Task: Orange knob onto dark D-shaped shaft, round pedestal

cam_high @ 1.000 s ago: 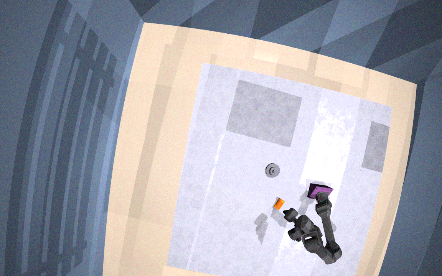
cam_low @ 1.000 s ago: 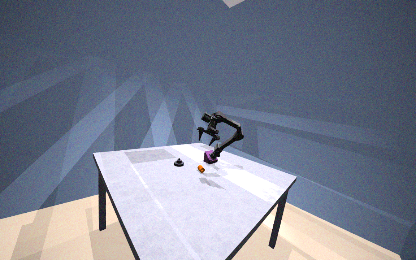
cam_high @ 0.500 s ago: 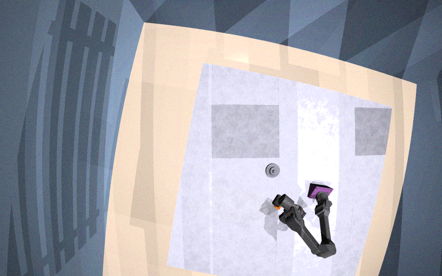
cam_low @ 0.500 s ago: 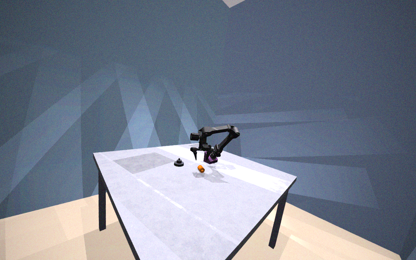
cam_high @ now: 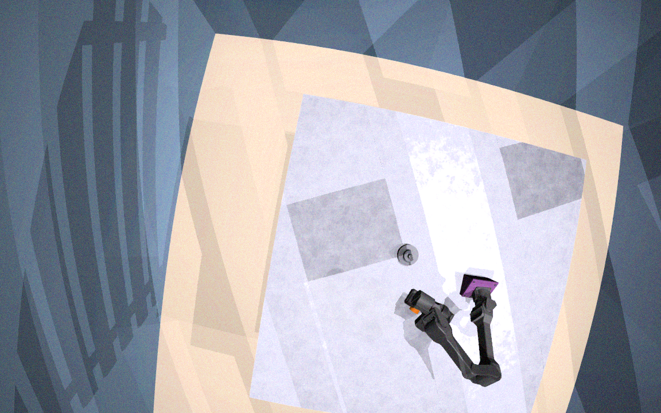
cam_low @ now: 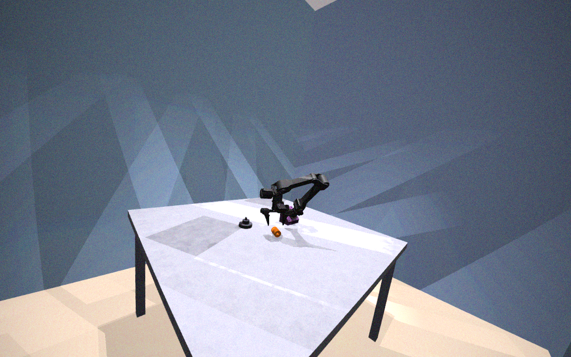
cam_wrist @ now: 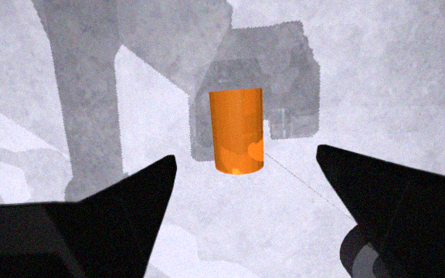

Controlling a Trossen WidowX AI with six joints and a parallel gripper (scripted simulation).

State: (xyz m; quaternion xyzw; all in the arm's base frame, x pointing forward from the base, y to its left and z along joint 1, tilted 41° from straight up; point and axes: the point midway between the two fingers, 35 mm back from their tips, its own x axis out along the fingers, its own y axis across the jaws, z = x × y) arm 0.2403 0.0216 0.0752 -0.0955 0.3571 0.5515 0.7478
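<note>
The orange knob lies 1 cm to the left of my gripper tip and 3 cm below it. Round my gripper tip: short shaft: 7 cm ahead, 19 cm to the right, 2 cm below.
</note>
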